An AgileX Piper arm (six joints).
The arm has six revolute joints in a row. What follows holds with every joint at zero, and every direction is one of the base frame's.
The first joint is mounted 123 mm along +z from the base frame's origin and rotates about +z.
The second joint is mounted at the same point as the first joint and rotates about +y.
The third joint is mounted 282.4 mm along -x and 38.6 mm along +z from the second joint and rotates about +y.
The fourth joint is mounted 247.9 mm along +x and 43.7 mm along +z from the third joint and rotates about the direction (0.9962, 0, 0.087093).
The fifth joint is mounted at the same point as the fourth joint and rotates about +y.
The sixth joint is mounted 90.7 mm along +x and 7.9 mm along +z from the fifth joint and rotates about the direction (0.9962, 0, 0.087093).
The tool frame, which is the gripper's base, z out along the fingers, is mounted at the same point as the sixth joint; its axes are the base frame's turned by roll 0, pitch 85.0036 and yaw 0 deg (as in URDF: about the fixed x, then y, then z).
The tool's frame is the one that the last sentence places.
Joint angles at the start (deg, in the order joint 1, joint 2, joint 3, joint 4, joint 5, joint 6):
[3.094 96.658 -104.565 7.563 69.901 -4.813]
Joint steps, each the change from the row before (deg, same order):
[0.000 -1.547 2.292 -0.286 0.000 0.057]
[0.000 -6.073 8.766 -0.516 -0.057 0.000]
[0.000 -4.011 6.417 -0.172 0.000 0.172]
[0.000 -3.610 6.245 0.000 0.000 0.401]
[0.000 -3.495 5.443 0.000 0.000 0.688]
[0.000 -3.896 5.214 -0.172 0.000 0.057]
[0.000 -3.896 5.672 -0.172 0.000 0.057]
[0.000 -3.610 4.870 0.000 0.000 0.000]
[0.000 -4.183 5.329 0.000 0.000 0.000]
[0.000 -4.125 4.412 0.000 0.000 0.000]
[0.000 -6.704 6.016 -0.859 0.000 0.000]
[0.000 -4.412 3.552 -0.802 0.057 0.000]
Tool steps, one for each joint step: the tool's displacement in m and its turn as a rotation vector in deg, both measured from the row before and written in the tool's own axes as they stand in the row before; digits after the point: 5 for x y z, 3 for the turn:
[0.00734 0.00016 -0.00245 0.239 0.761 0.049]
[0.02988 0.00148 -0.00901 0.379 2.656 0.131]
[0.02322 0.00086 -0.00126 0.062 2.403 0.375]
[0.02326 0.00067 0.00246 -0.096 2.618 0.685]
[0.02157 0.00054 0.00160 -0.053 1.936 0.898]
[0.02226 0.00021 0.00003 0.133 1.320 0.138]
[0.02400 -0.00013 0.00363 0.124 1.776 0.182]
[0.02138 0.00010 0.00348 -0.027 1.253 0.129]
[0.02399 0.00004 0.00458 -0.024 1.140 0.117]
[0.02124 0.00016 0.00288 -0.006 0.285 0.029]
[0.03099 -0.00094 0.00307 0.821 -0.637 -0.361]
[0.01899 -0.00088 0.00211 0.773 -0.755 -0.346]

